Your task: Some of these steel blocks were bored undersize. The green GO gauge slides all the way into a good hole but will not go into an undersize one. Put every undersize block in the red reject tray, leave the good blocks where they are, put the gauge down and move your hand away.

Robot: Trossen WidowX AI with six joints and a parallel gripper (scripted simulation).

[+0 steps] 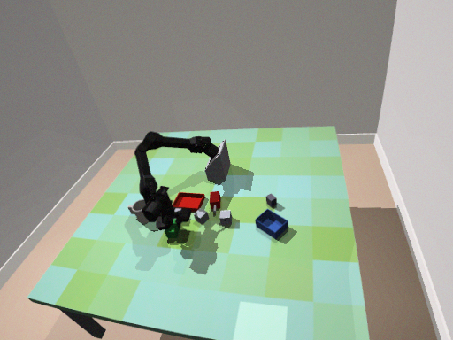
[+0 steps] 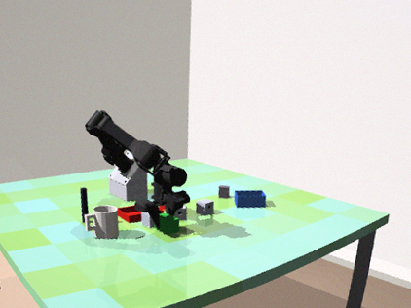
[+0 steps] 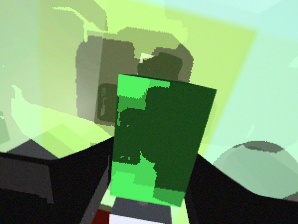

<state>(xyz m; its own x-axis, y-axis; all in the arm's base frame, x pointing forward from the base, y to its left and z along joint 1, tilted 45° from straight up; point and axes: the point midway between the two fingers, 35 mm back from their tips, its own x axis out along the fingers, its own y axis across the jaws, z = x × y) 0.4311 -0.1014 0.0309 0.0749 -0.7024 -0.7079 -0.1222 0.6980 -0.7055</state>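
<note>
My gripper tip is 8 cm past the steel block, 22 cm to the right of it and 1 cm below it. The rest, counted from my gripper tip: green GO gauge 1 cm behind, 2 cm above; mug 5 cm behind, 20 cm to the right, 2 cm above; red reject tray 17 cm behind, 1 cm to the left.
</note>
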